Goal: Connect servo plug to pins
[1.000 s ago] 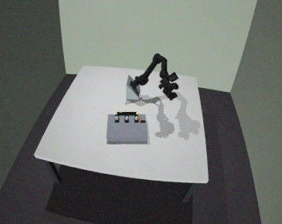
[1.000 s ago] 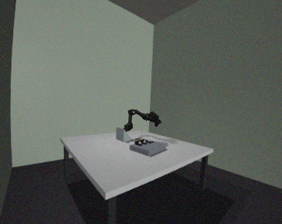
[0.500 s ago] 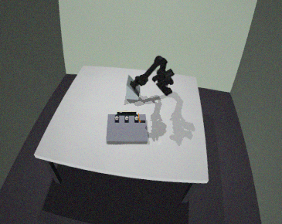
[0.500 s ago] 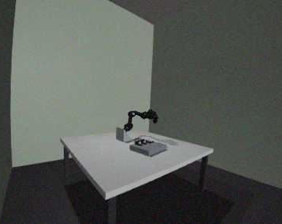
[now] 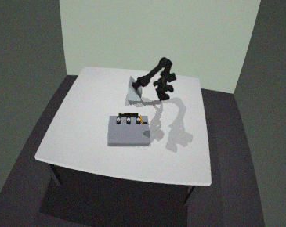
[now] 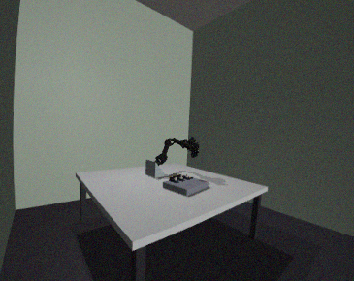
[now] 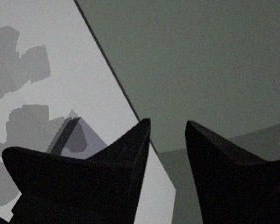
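My gripper tip is 4 cm past the white band, 27 cm to the left of it and 21 cm above it. Also, from my gripper tip: grey printed holder (10 cm ahead, 20 cm to the right, 26 cm below); red dot (4 cm behind, 28 cm to the right, 21 cm below).
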